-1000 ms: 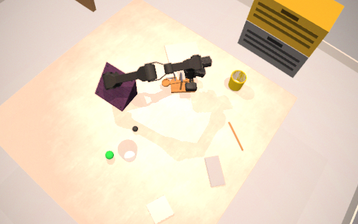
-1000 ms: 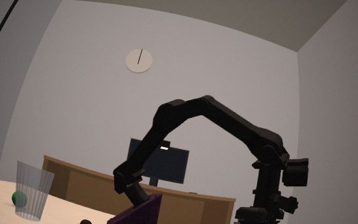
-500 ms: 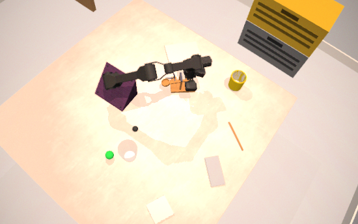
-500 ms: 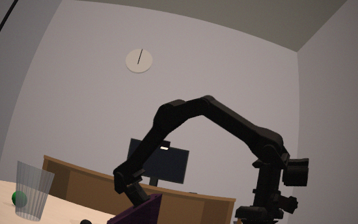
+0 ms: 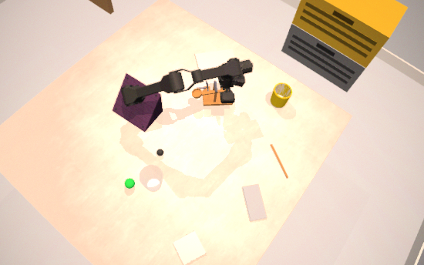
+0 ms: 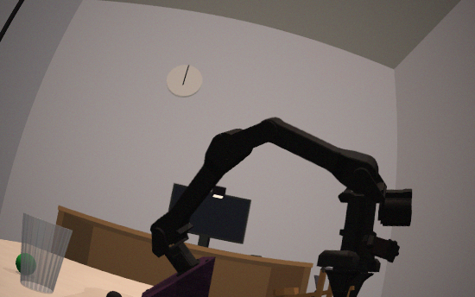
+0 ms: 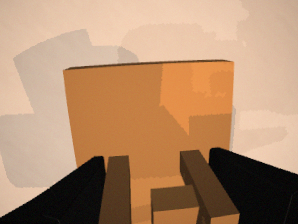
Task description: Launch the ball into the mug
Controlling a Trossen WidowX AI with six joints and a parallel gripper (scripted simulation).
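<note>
Now: gripper tip 30 mm past the black ball, 400 mm to the left of it and 60 mm above it. From my gripper tip the other things lie so: yellow mug: 200 mm ahead, 200 mm to the left, 40 mm below; pale sheet: 180 mm behind, 170 mm to the left, 70 mm below; orange catapult: 60 mm behind, 40 mm to the right, 20 mm above.
</note>
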